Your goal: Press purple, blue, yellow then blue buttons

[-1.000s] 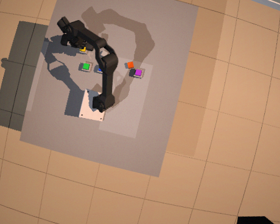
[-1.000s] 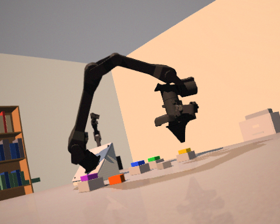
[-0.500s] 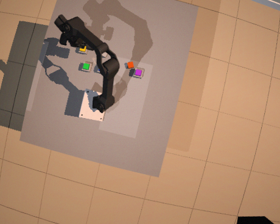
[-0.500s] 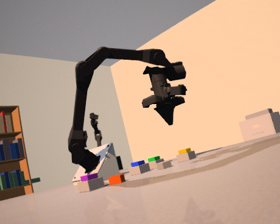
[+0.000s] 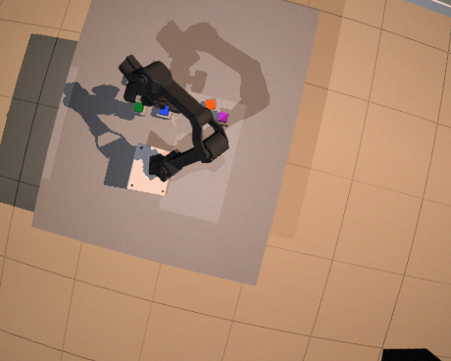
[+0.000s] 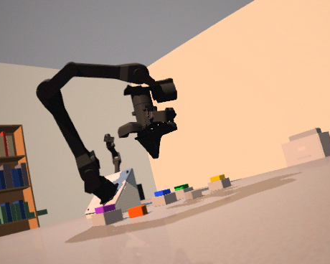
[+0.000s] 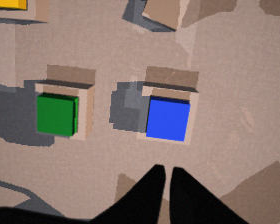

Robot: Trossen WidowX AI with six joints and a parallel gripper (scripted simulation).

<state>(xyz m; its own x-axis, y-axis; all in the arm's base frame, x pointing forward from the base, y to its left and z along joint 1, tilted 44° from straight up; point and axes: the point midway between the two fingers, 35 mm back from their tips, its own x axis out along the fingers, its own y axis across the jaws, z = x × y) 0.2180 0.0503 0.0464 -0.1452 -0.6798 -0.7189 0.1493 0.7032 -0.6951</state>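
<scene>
Right now my gripper tip is 100 mm above the blue button. From my gripper tip the other things lie so: small grey block (120 mm below, 90 mm ahead); then green button (100 mm below, 90 mm to the left); then yellow button (130 mm to the left, 110 mm ahead, 100 mm below).
</scene>
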